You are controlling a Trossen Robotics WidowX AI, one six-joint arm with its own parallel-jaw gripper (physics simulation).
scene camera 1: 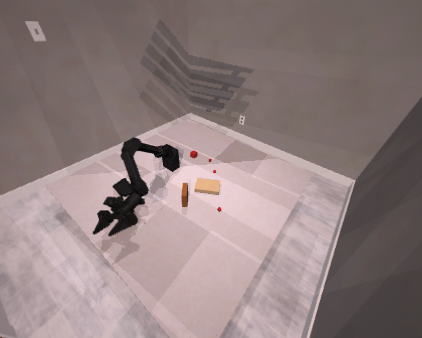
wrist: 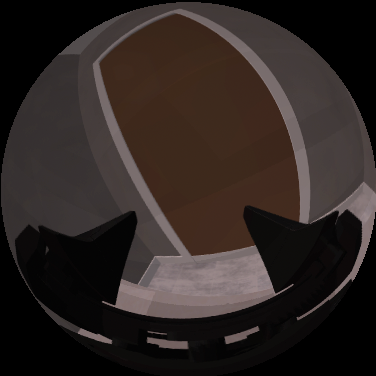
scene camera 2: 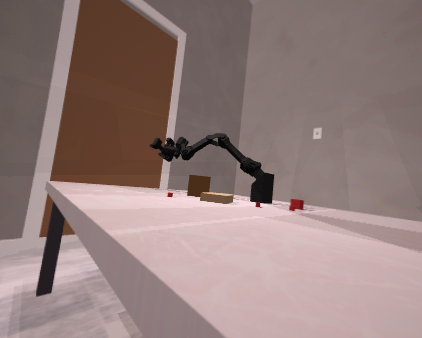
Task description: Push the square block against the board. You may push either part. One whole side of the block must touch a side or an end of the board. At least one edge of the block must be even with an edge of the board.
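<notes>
The square block is brown and stands upright on a narrow side. The board is tan, rectangular and lies flat. In scene camera 1 it lies right of the block, with a narrow gap between them. My gripper is open and empty. It is raised above the table's surface, to the lower left of the block in scene camera 1, and its fingers point away from both parts. Neither part shows in the wrist view.
A larger red cube sits near the arm's base. Small red cubes sit beyond the board, and another small red cube sits on its near side. A brown door stands beyond the table.
</notes>
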